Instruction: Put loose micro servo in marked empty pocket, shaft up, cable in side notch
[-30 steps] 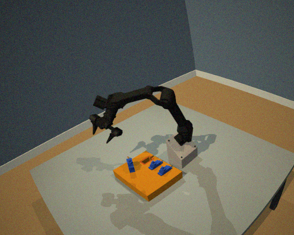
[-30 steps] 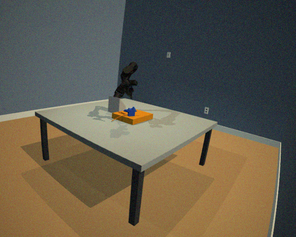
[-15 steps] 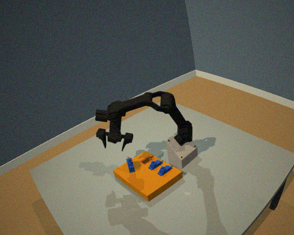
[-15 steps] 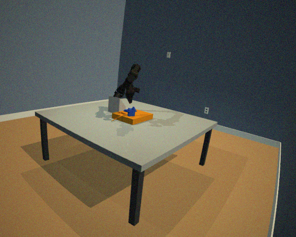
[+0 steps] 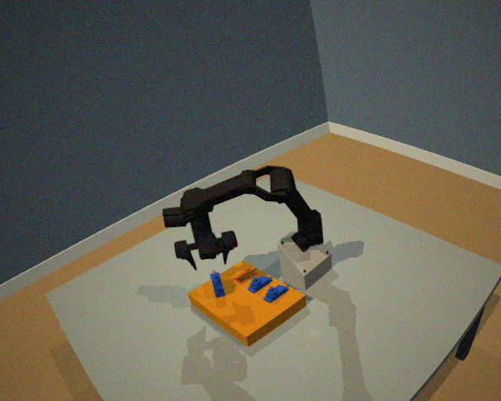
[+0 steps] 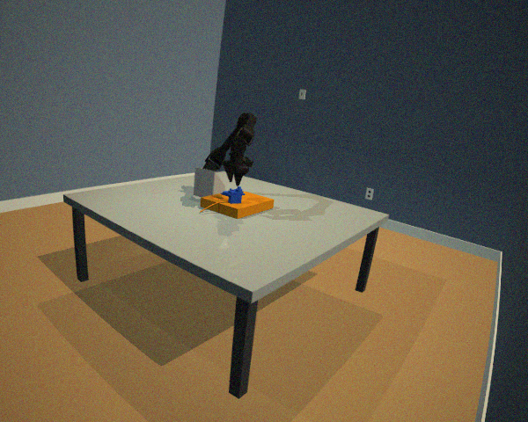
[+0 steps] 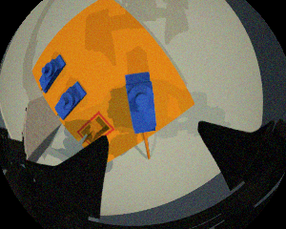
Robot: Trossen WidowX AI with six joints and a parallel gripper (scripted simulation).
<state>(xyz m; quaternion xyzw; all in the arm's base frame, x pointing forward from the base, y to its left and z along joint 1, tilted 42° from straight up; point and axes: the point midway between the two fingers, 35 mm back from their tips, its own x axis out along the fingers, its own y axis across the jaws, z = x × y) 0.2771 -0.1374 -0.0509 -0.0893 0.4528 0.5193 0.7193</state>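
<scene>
Right now the orange deck is 12 cm below my gripper tip, 9 cm to the left of it and 1 cm ahead of it.
</scene>
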